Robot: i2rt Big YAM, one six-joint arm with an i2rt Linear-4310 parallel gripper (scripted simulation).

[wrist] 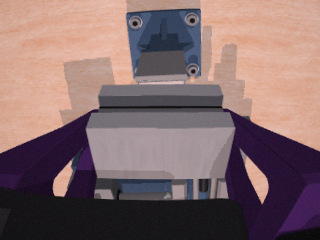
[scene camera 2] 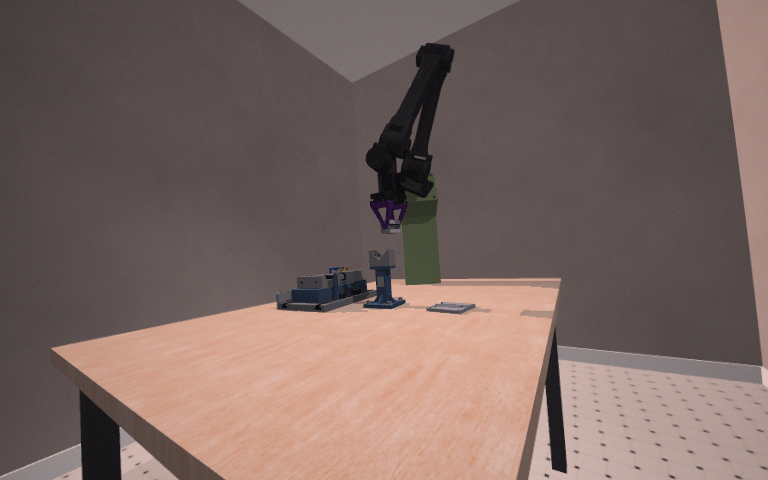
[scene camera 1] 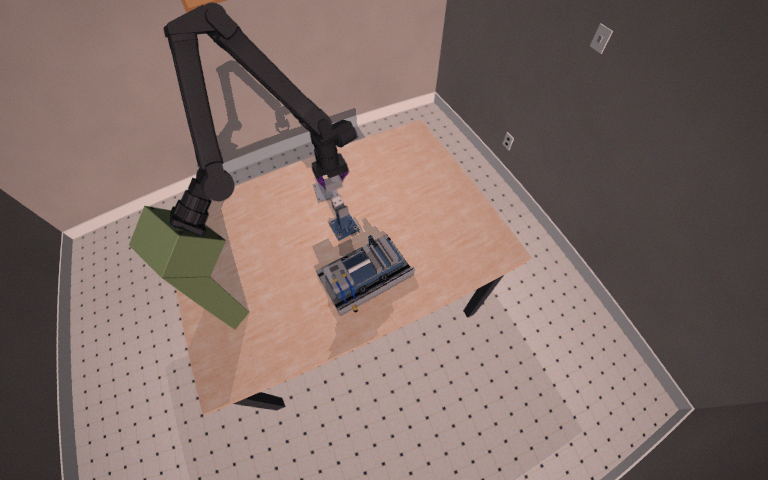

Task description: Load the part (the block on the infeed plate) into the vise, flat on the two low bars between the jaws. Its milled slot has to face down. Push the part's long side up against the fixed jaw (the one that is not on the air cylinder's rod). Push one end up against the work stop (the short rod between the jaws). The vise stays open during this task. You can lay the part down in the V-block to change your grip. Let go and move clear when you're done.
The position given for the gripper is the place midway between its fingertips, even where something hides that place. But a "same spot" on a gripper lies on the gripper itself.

The gripper shows in the wrist view, in scene camera 2 and in scene camera 1 (332,184). The same spot on the gripper: (wrist: 38,162) is (scene camera 2: 404,207).
